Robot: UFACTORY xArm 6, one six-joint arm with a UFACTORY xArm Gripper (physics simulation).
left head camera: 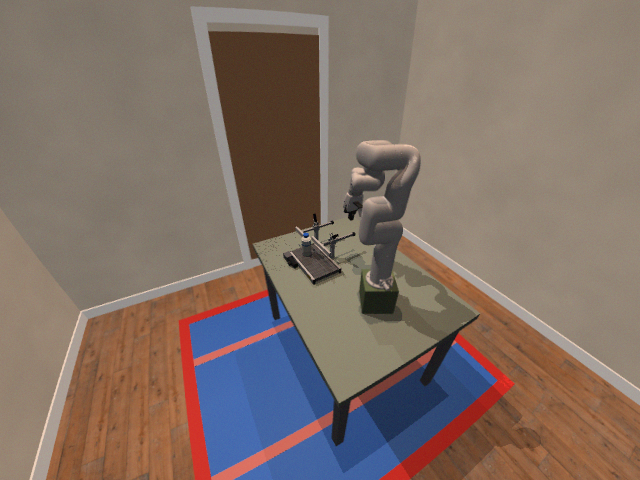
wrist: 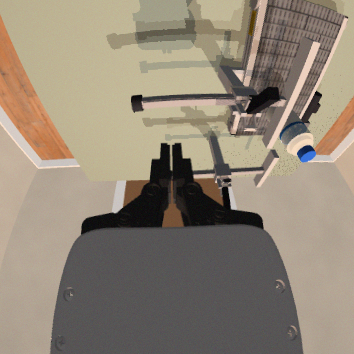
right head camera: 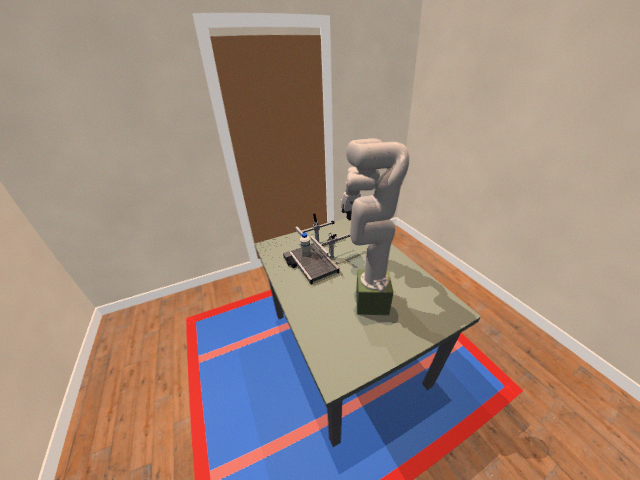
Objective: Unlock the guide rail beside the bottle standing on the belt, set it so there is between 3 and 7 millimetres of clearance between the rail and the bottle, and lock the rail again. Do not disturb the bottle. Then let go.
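The bottle, with a blue cap, stands upright on the dark belt. The pale guide rail runs beside it; they look close, but the gap's size cannot be read. The near clamp has a black lever slanting toward the rail in the wrist view; whether it is locked cannot be told. My gripper is shut and empty, raised beyond the rod ends on the side away from the belt, apart from rail, lever and bottle.
A second clamp stands farther back with its black lever upright and a short rail piece. The near rod sticks out from its clamp, ending in a black cap. All stand on the green table.
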